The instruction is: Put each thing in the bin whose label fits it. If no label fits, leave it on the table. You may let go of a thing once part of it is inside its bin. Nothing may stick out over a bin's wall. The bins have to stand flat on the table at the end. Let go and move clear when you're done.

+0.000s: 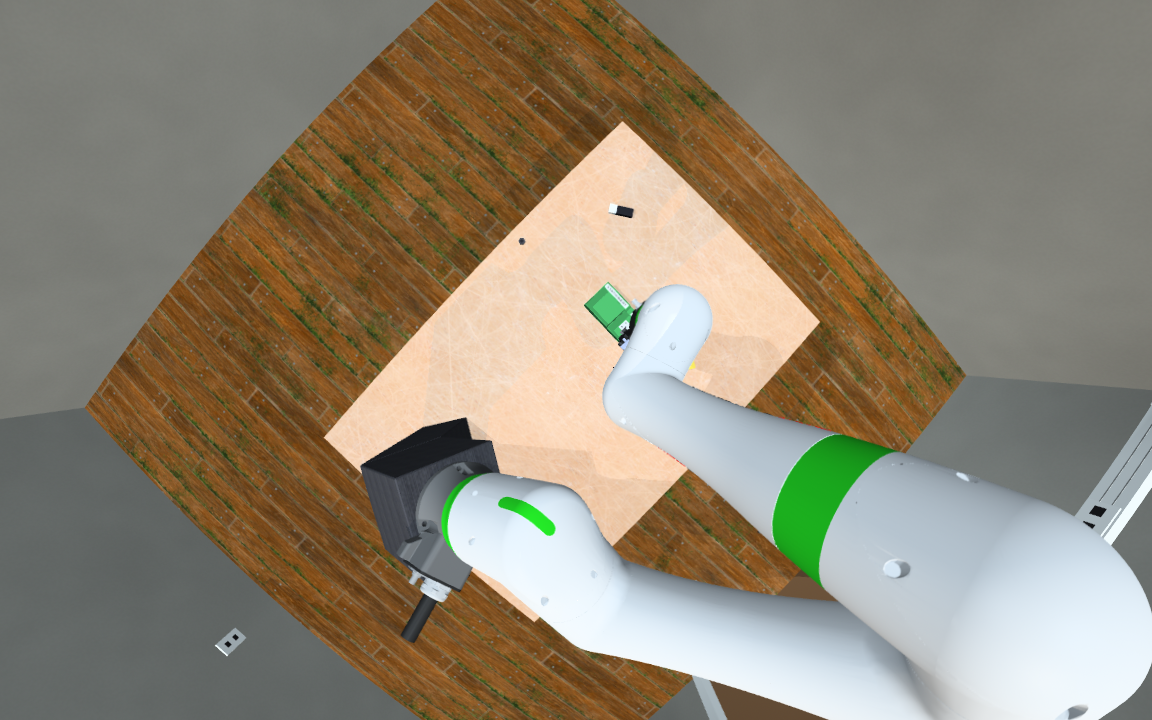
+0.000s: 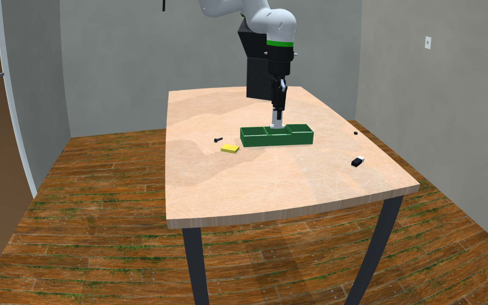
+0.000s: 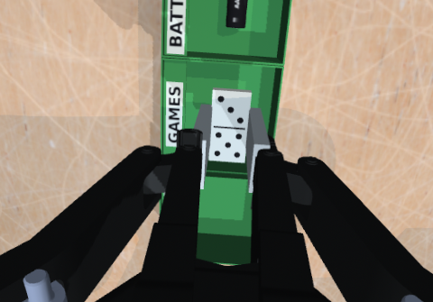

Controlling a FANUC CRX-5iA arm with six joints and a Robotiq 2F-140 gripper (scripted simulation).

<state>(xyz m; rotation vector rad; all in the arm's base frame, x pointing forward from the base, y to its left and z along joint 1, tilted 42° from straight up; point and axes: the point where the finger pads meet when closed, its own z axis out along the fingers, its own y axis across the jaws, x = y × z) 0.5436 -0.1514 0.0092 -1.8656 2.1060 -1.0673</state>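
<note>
The green three-part bin lies 60 mm below my hand and 10 mm ahead of it. Round my hand: yellow pad: 180 mm to the right, 80 mm below, 20 mm ahead; black battery: 80 mm to the right, 70 mm below, 20 mm behind; white domino: 30 mm below.
</note>
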